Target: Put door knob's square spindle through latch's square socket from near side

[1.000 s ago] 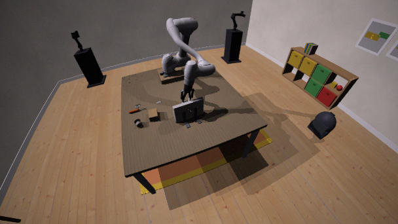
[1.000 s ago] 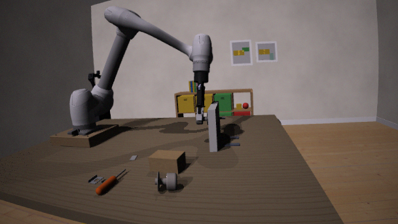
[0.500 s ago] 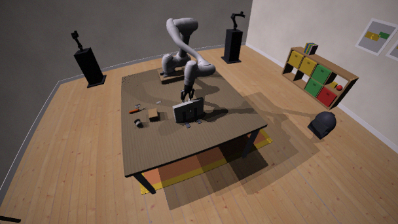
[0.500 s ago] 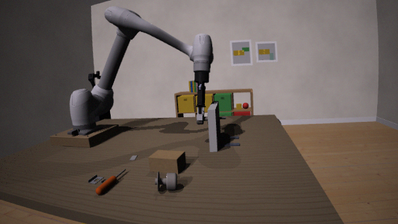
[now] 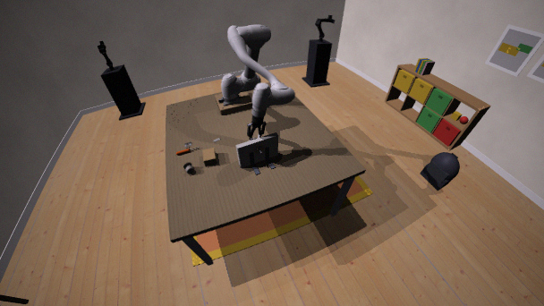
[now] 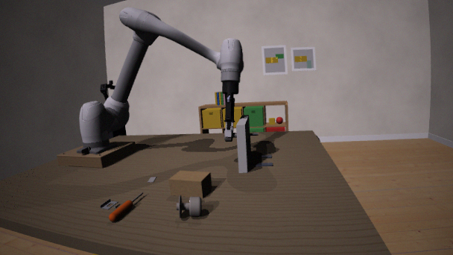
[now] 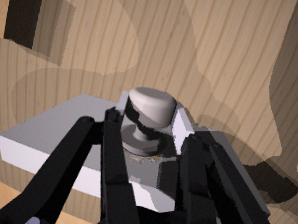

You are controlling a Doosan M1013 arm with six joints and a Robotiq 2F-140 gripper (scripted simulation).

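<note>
My hand is 7 cm short of the grey door panel and 4 cm above it. Also, from my hand: metal plate (27 cm to the right, 27 cm behind, 15 cm below); wooden block (35 cm to the right, 12 cm below, 6 cm behind); screwdriver (52 cm to the right, 20 cm behind, 14 cm below).
</note>
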